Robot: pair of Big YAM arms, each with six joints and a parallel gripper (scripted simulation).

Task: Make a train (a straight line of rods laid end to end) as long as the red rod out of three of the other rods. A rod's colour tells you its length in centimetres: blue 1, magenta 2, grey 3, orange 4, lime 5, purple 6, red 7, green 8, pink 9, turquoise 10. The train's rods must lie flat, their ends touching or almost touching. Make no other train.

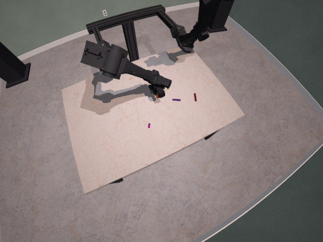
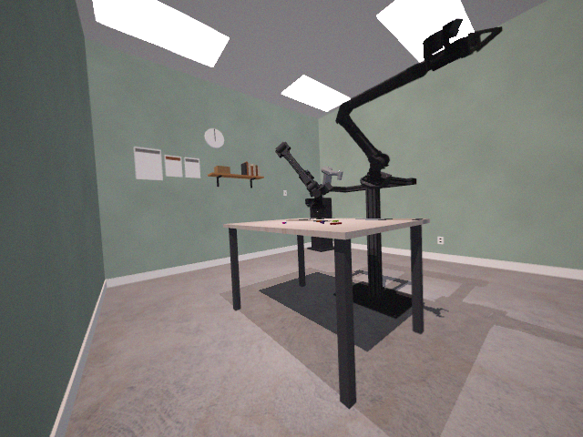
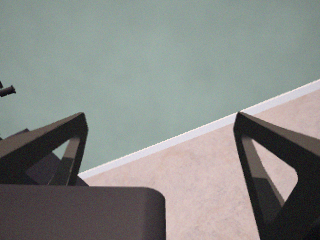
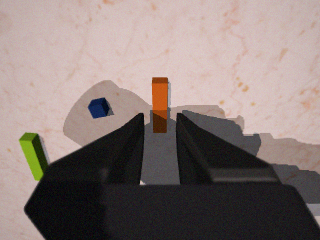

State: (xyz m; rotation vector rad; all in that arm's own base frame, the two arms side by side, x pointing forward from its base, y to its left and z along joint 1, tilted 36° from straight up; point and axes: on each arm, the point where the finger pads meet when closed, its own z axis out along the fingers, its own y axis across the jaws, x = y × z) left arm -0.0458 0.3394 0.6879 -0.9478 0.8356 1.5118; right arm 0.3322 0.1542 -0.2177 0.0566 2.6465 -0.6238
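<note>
The orange rod is 2 cm below my right hand. The rest, counted from my right hand: purple rod 13 cm to the left, 9 cm ahead, 2 cm below; then magenta rod 22 cm ahead, 13 cm to the right, 2 cm below; then lime rod 11 cm to the left, 5 cm behind, 2 cm below.
</note>
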